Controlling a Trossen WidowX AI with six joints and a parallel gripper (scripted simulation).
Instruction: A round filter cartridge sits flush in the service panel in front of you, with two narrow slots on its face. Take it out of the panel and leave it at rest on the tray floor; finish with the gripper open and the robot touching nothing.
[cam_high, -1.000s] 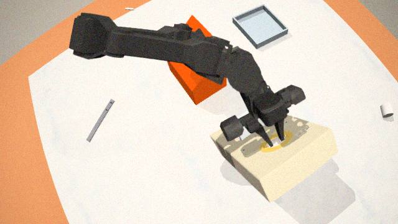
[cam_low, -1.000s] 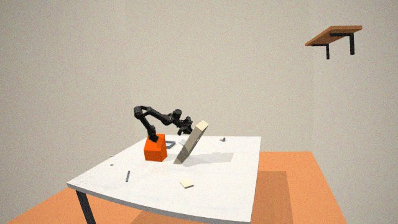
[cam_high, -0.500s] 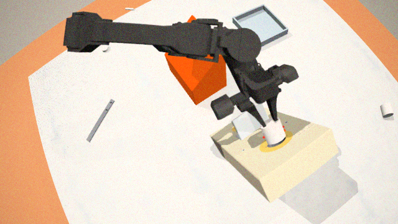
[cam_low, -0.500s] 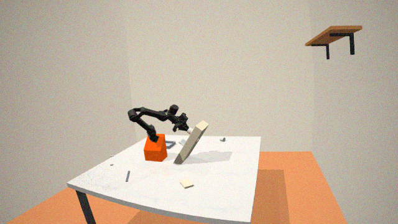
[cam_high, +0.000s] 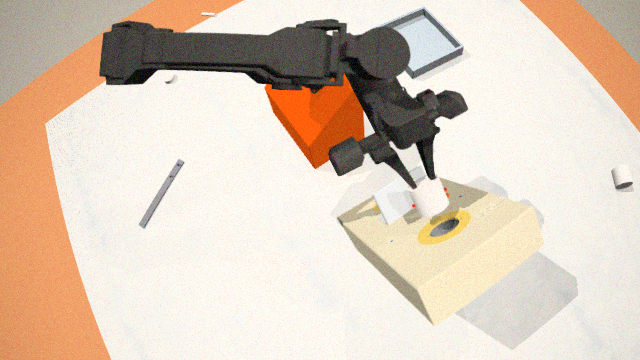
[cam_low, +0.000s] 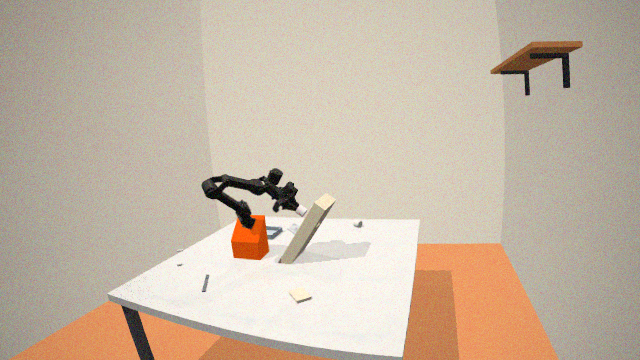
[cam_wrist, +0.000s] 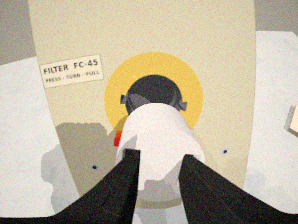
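The service panel is 20 mm ahead of my gripper tip and 100 mm below it. The rest, counted from my gripper tip: grey tray 380 mm behind, 260 mm to the left, 240 mm below; round filter cartridge 10 mm ahead, 10 mm below.
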